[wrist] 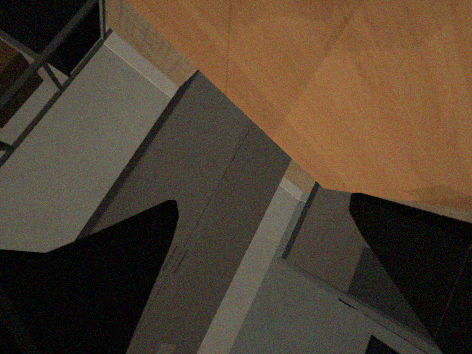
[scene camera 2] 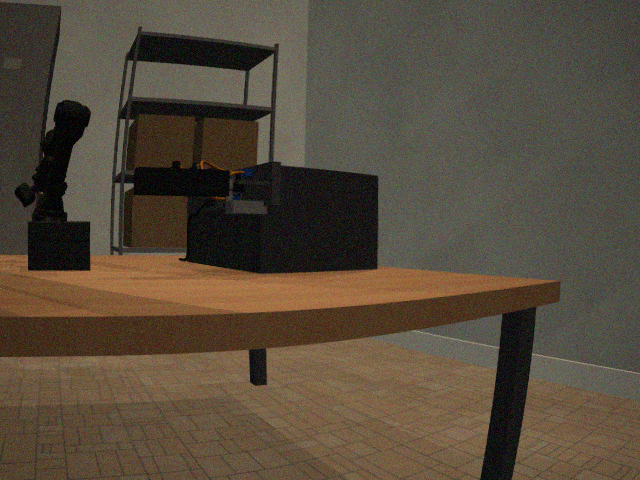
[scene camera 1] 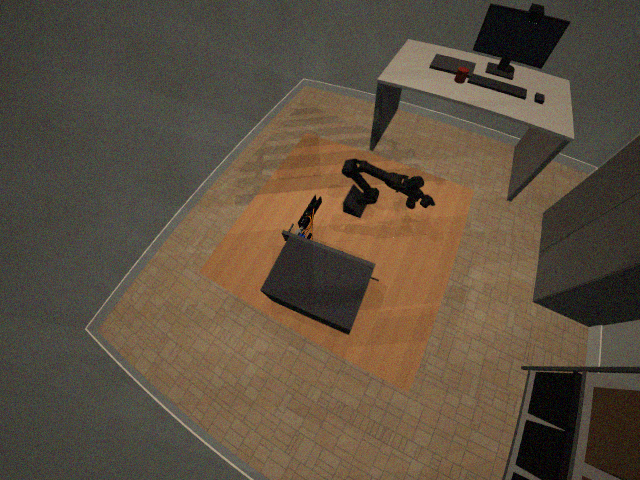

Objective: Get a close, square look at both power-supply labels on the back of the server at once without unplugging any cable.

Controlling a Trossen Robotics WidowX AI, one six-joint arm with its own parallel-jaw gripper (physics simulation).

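Pixels of known places: gripper, fingertip midpoint: [wrist: 261, 204] [scene camera 2: 34, 199]; arm's base, origin of the base link: [scene camera 2: 49, 245] [scene camera 1: 359, 198].
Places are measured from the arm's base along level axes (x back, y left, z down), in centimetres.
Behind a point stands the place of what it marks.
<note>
The dark server box [scene camera 1: 317, 281] {z -17.3, x -60.3, y 14.2 cm} [scene camera 2: 325, 222] {z -5.6, x -63.7, y -8.1 cm} stands on the wooden table [scene camera 1: 248, 237] {z 5.1, x -58.2, y -42.9 cm} [scene camera 2: 439, 289] {z 5.2, x -64.4, y -49.8 cm} [wrist: 350, 100] {z 5.2, x 23.4, y 42.8 cm}. A long black part [scene camera 1: 309, 212] {z -15.6, x -32.3, y -12.0 cm} [scene camera 2: 180, 181] {z -12.9, x -30.1, y -15.2 cm} sticks out from one end of its cabled side, with orange cables [scene camera 1: 311, 222] {z -17.7, x -37.4, y -6.5 cm} [scene camera 2: 214, 165] {z -17.3, x -38.6, y -6.5 cm} and blue plugs beside it. The power-supply labels cannot be made out in any view. My gripper [scene camera 1: 430, 202] {z -12.8, x 12.0, y 37.7 cm} [scene camera 2: 24, 195] {z -12.8, x 12.0, y 37.7 cm} [wrist: 261, 204] {z -12.8, x 12.0, y 37.7 cm} is open and empty. It hangs over the table, well away from the server and past the arm's base, pointing away from the server. The server does not show in the wrist view.
The arm's base block [scene camera 1: 355, 202] {z -0.8, x -4.2, y -0.2 cm} [scene camera 2: 58, 245] {z -0.2, x -3.1, y -6.2 cm} stands between the server and a white desk [scene camera 1: 413, 72] with a monitor [scene camera 1: 519, 36] and a red mug [scene camera 1: 461, 75]. A grey cabinet [scene camera 1: 589, 248] [wrist: 200, 165] and a shelf rack [scene camera 1: 584, 368] [scene camera 2: 274, 93] stand beyond the table.
</note>
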